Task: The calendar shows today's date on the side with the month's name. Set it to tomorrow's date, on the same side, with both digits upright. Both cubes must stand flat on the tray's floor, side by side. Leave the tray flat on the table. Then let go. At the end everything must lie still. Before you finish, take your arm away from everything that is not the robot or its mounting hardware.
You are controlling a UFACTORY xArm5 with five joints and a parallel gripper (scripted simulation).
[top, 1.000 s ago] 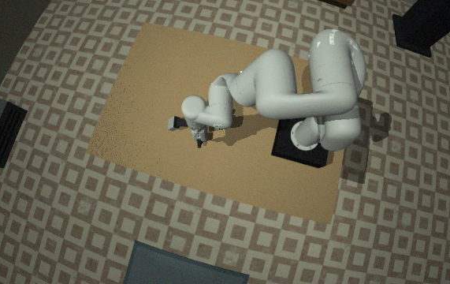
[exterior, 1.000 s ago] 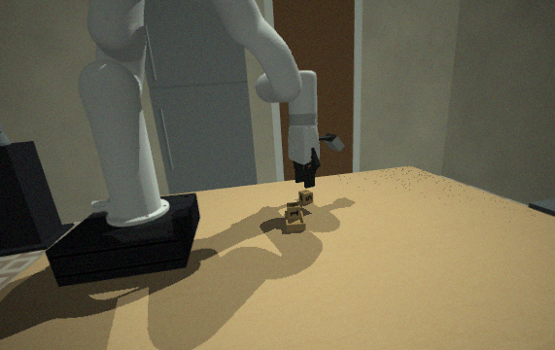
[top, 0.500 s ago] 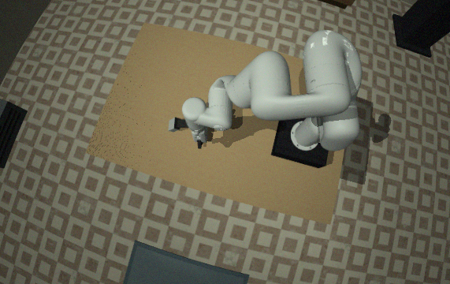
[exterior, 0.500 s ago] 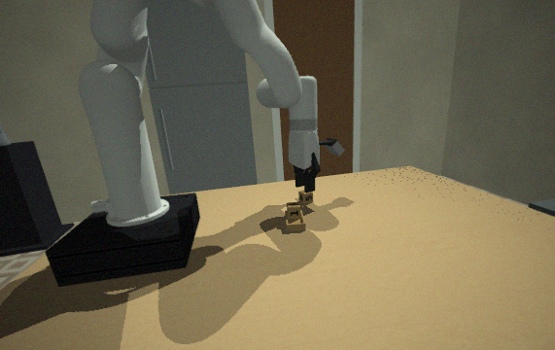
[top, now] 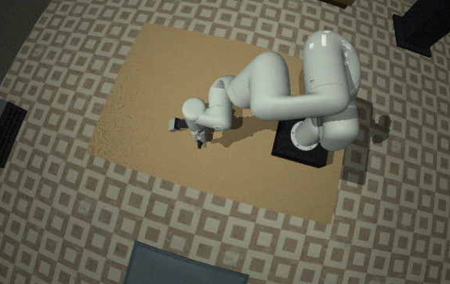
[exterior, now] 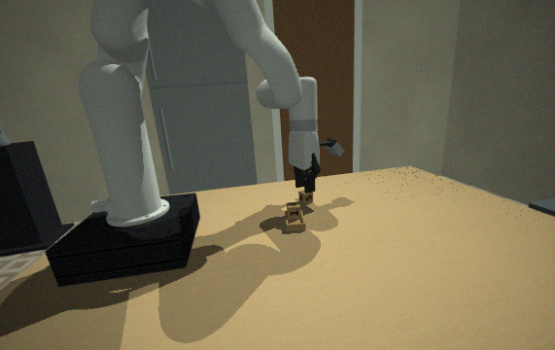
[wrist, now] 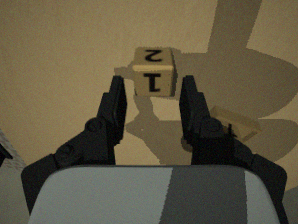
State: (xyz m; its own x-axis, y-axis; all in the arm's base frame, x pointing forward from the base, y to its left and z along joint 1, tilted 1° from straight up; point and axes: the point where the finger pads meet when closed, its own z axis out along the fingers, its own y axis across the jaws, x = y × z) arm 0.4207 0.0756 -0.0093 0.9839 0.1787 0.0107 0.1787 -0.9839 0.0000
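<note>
The wooden date cube is 4 cm below my hand. Round my hand: wooden calendar tray (11 cm to the right, 7 cm behind, 5 cm below).
</note>
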